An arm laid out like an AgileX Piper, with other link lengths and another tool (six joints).
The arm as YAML. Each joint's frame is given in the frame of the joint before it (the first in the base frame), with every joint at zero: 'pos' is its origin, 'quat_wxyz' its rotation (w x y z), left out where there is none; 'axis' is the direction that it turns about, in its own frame. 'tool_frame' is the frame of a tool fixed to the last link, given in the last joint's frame.
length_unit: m
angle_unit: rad
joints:
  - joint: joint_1
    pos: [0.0, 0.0, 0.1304]
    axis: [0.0, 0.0, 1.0]
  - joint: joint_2
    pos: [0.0, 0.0, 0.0]
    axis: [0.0, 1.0, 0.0]
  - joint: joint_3
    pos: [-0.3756, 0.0, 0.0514]
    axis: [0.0, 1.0, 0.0]
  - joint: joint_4
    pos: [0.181, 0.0, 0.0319]
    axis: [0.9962, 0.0, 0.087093]
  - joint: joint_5
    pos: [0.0, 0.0, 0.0]
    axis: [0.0, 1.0, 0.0]
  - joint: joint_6
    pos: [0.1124, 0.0, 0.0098]
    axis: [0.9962, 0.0, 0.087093]
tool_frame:
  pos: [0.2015, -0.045, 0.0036]
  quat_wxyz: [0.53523, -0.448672, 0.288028, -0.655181]
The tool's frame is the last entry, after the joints.
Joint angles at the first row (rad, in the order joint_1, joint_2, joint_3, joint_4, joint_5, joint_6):
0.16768 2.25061 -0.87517 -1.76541 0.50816 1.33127
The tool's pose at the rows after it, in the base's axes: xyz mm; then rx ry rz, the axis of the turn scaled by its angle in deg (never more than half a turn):
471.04 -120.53 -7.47 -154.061 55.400 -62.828
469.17 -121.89 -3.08 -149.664 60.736 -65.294
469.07 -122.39 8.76 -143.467 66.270 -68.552
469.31 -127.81 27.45 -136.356 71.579 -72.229
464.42 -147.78 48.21 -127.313 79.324 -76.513
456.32 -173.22 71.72 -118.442 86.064 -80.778
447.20 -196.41 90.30 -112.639 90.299 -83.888
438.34 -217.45 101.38 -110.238 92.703 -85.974
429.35 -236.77 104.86 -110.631 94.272 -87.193
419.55 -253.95 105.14 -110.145 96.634 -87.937
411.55 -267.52 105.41 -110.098 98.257 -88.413
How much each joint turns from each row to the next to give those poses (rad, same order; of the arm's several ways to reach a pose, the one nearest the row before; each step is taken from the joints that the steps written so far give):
-0.00002 -0.00112 -0.00242 -0.00004 0.02627 0.05525
0.00002 -0.01152 0.00002 0.00088 0.00326 0.07807
-0.00112 -0.03077 0.00000 0.00121 -0.00001 0.08552
-0.01344 -0.04677 0.00004 0.00069 -0.00122 0.07578
-0.04442 -0.05194 -0.00007 0.00114 -0.00001 0.08627
-0.05632 -0.05748 0.00093 0.00217 0.00090 0.06525
-0.05181 -0.04443 0.00002 0.00564 -0.00002 0.02311
-0.04672 -0.02408 -0.00003 0.00104 0.00095 -0.00671
-0.04083 -0.00391 0.00001 0.00157 0.00502 -0.02817
-0.03982 -0.00001 0.00001 0.00205 0.00048 -0.01213
-0.03272 -0.00001 0.00001 0.00000 -0.00105 -0.01423

